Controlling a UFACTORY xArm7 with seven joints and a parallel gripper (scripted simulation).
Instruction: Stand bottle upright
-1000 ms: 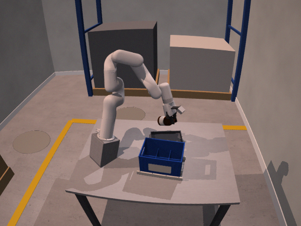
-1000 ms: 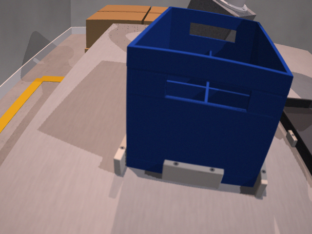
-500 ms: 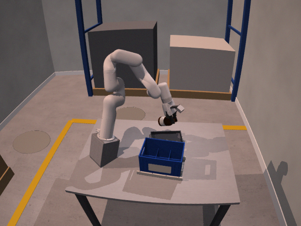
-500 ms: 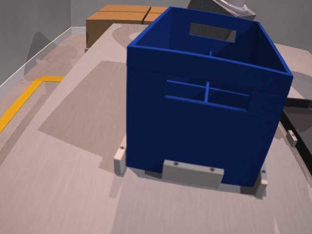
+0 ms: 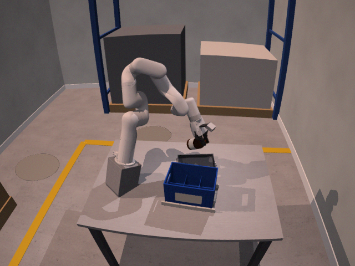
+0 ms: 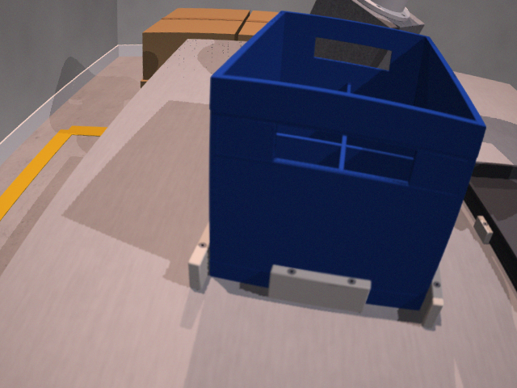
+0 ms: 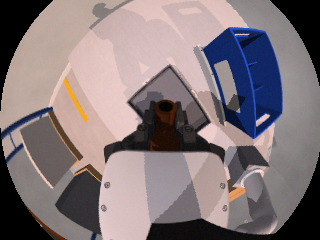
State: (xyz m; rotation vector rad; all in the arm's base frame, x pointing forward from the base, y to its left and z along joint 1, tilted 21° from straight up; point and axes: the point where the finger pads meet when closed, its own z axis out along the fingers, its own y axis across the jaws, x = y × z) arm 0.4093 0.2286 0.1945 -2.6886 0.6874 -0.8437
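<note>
The brown bottle is 40 mm behind my hand, 20 mm to the left of it and 30 mm below it. Round my hand: blue crate: 280 mm to the right, 130 mm below; then tray: 40 mm behind, 10 mm to the right, 200 mm below.
</note>
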